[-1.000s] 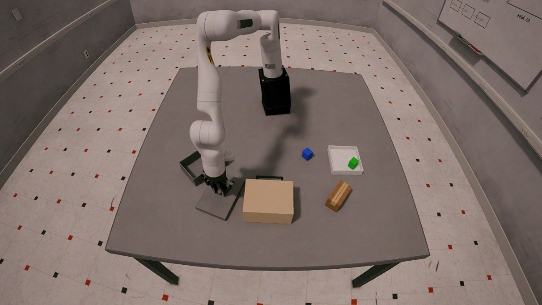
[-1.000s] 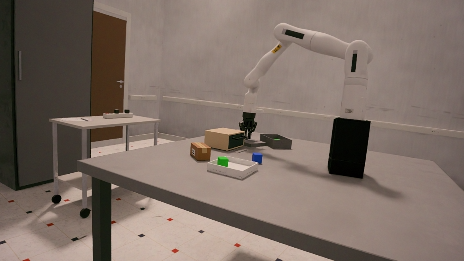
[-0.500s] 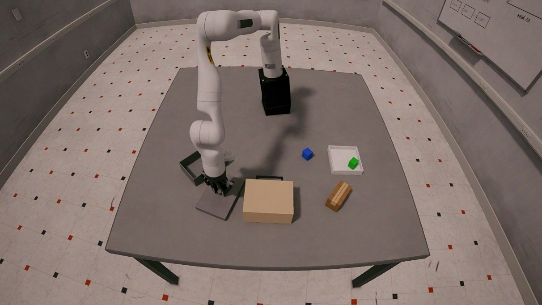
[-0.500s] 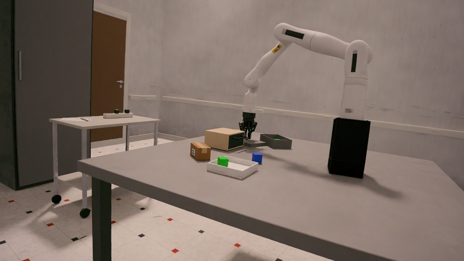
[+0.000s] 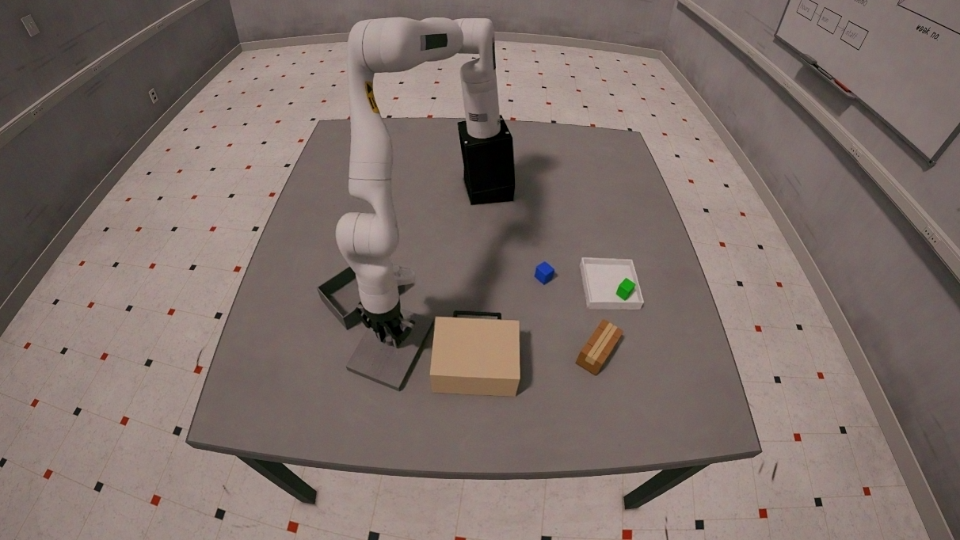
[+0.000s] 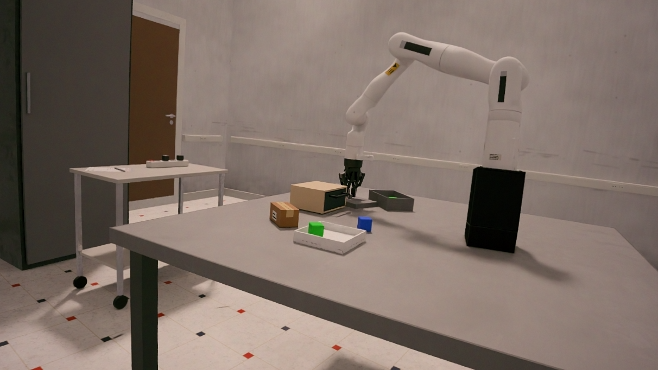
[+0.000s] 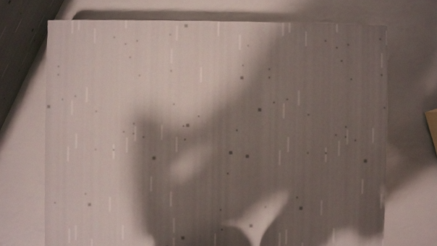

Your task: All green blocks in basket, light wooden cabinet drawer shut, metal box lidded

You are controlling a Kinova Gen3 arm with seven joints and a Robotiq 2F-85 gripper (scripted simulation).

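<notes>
The lid is 30 mm below my hand. The rest, counted from my hand: light wooden cabinet (190 mm to the left); metal box (120 mm behind, 120 mm to the right, 20 mm below); drawer (20 mm behind, 190 mm to the left).
</notes>
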